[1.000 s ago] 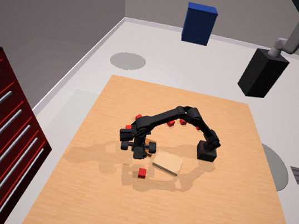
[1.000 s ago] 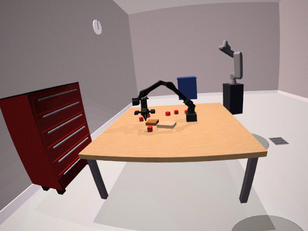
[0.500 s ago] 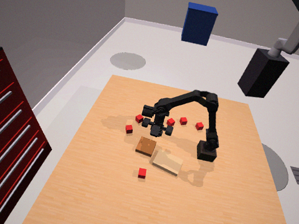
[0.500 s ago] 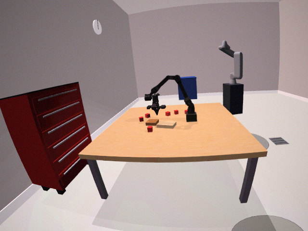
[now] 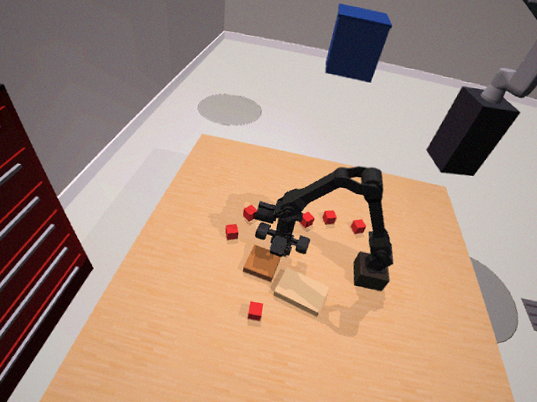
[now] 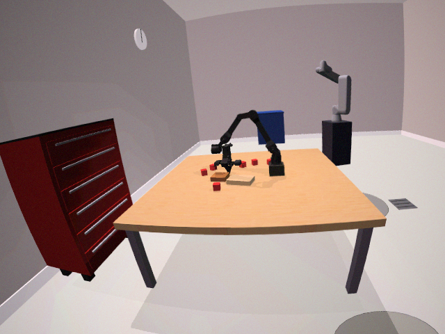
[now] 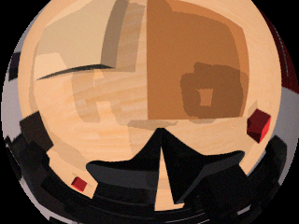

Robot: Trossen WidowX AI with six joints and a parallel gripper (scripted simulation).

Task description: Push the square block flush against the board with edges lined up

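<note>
Now: the pale board 7 cm behind my gripper tip, 16 cm to the left of it and 1 cm above it. The rest, counted from my gripper tip: brown square block (6 cm ahead, 6 cm to the left, 1 cm above).
</note>
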